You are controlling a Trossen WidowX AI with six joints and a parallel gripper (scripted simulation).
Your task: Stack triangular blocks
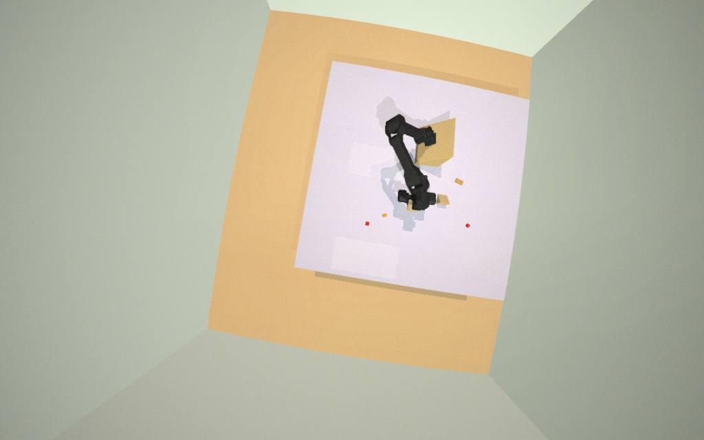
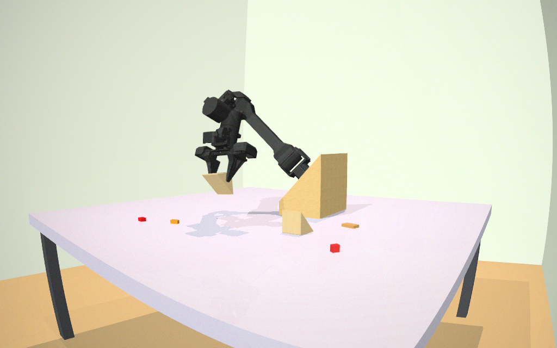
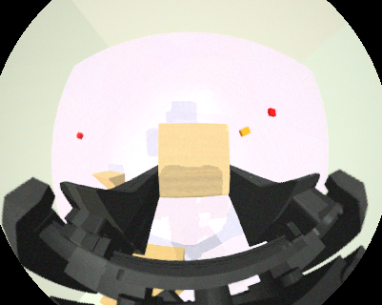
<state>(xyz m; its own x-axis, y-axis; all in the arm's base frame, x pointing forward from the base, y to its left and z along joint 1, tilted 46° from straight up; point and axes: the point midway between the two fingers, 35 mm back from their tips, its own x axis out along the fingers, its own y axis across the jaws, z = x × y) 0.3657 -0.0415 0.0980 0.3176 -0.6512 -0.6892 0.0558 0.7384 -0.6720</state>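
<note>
Right now my gripper tip is 320 mm to the right of the flat tan tile, 170 mm past it and 120 mm above it. Round my gripper tip: orange block: 130 mm to the right, 120 mm below, 60 mm ahead; then red cube: 380 mm to the left, 120 mm below, 90 mm ahead.
</note>
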